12 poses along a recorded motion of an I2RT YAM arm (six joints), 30 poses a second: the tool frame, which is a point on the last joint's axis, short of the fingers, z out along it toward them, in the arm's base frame.
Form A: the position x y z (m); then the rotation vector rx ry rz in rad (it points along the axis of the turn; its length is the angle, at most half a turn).
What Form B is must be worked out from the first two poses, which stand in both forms.
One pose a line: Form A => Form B
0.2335 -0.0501 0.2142 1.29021 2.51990 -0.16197 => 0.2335 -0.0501 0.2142 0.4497 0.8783 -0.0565 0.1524
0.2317 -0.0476 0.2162 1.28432 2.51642 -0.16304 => 0.2317 -0.0476 0.2162 0.4483 0.8784 -0.0569 0.1552
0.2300 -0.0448 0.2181 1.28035 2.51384 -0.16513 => 0.2300 -0.0448 0.2181 0.4474 0.8785 -0.0577 0.1572
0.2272 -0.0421 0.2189 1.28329 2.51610 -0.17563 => 0.2272 -0.0421 0.2189 0.4480 0.8783 -0.0613 0.1552
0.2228 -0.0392 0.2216 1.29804 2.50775 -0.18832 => 0.2228 -0.0392 0.2216 0.4531 0.8754 -0.0657 0.1551
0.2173 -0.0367 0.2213 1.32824 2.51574 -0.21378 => 0.2173 -0.0367 0.2213 0.4607 0.8727 -0.0742 0.1439
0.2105 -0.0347 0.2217 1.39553 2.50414 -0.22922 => 0.2105 -0.0347 0.2217 0.4810 0.8631 -0.0790 0.1325
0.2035 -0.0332 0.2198 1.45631 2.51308 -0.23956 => 0.2035 -0.0332 0.2198 0.4965 0.8567 -0.0817 0.1133
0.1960 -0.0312 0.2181 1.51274 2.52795 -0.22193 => 0.1960 -0.0312 0.2181 0.5098 0.8519 -0.0748 0.0935
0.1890 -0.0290 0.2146 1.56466 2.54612 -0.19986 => 0.1890 -0.0290 0.2146 0.5210 0.8478 -0.0665 0.0732
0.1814 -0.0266 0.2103 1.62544 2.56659 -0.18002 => 0.1814 -0.0266 0.2103 0.5335 0.8423 -0.0591 0.0491
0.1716 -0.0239 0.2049 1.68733 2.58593 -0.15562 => 0.1716 -0.0239 0.2049 0.5456 0.8362 -0.0503 0.0250
